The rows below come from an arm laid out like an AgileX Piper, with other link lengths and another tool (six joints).
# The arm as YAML. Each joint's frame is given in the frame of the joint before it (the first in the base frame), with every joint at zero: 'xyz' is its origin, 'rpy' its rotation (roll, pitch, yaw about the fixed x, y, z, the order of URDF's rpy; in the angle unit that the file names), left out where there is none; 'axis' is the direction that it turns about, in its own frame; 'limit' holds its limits. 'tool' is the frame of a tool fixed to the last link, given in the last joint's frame.
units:
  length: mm
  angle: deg
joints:
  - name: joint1
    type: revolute
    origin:
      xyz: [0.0, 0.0, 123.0]
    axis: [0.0, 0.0, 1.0]
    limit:
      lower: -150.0
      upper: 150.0
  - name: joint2
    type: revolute
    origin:
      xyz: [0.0, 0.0, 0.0]
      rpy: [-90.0, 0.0, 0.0]
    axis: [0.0, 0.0, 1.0]
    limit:
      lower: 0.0
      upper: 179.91
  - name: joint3
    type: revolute
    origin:
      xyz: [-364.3, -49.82, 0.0]
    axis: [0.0, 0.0, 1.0]
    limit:
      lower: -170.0
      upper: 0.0
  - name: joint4
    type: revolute
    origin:
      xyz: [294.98, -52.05, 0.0]
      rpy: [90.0, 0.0, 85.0]
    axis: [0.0, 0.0, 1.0]
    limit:
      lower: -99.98
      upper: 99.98
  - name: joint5
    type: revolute
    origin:
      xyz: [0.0, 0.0, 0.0]
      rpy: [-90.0, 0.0, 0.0]
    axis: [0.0, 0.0, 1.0]
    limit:
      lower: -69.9
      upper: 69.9
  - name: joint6
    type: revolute
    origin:
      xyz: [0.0, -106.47, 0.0]
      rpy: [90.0, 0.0, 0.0]
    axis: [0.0, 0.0, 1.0]
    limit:
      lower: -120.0
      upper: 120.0
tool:
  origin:
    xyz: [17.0, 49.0, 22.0]
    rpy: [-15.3, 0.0, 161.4]
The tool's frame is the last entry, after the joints.
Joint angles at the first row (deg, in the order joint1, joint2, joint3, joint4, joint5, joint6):
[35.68 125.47 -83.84 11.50 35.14 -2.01]
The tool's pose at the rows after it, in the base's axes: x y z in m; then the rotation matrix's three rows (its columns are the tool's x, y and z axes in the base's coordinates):
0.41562 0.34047 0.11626; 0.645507 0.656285 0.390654; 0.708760 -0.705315 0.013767; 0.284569 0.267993 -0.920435
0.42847 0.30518 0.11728; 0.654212 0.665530 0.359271; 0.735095 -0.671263 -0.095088; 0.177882 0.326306 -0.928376
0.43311 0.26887 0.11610; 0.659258 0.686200 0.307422; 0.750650 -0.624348 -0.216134; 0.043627 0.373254 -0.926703
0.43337 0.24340 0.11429; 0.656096 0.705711 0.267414; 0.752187 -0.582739 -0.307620; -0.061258 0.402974 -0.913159
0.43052 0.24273 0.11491; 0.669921 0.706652 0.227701; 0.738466 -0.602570 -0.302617; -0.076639 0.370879 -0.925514
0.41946 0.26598 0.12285; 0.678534 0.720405 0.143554; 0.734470 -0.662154 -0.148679; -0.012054 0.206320 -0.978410
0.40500 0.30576 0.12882; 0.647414 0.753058 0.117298; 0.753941 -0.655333 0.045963; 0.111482 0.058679 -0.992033
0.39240 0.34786 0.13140; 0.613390 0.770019 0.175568; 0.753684 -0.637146 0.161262; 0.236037 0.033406 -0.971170
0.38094 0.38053 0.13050; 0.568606 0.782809 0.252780; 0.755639 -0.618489 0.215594; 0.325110 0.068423 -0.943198
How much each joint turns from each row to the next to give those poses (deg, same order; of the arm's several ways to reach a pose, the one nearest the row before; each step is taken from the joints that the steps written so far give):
[-2.47 0.07 -1.61 -6.43 3.62 2.77]
[-2.95 0.00 -1.48 -6.07 6.64 0.77]
[-2.50 0.00 -0.54 -5.70 7.01 0.15]
[-1.49 0.09 0.00 -4.26 4.85 0.00]
[-0.36 0.08 0.00 1.94 1.45 -0.39]
[0.15 0.00 0.00 12.43 -0.03 -5.69]
[2.31 0.49 0.10 12.90 -3.05 -7.83]
[3.94 0.20 0.00 6.23 -6.08 -3.09]
[3.76 0.11 0.00 1.33 -6.14 -0.60]

